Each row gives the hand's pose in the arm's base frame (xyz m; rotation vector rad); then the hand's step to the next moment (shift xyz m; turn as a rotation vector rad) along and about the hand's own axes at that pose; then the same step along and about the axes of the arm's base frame.
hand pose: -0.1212 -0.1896 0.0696 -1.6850 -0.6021 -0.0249
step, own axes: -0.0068 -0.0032 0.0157 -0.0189 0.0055 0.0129
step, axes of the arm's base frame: -0.0120 0.0122 -0.0028 -0.0181 0.0045 -0.0143
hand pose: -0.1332 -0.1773 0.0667 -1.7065 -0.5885 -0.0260
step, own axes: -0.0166 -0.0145 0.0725 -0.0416 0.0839 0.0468
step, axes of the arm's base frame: -0.0419 0.0625 -0.0091 -0.0172 0.0196 -0.1014
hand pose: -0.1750 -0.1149 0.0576 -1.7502 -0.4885 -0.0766
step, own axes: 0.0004 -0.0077 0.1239 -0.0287 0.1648 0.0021
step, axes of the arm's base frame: -0.0284 0.1186 -0.0229 0.0333 -0.0317 -0.1609
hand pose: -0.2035 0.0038 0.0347 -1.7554 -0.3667 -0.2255
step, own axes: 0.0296 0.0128 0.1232 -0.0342 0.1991 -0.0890
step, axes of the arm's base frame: 0.0263 0.1214 -0.0279 0.0450 -0.1275 -0.1745
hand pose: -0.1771 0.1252 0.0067 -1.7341 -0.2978 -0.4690
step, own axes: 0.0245 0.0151 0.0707 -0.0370 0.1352 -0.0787
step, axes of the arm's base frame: 0.0388 0.0644 -0.0134 0.0157 -0.1037 -0.1219
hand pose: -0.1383 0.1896 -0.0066 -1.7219 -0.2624 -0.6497
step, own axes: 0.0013 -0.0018 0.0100 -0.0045 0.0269 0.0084
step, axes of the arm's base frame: 0.0030 0.0098 0.0009 0.0122 0.0018 -0.0257
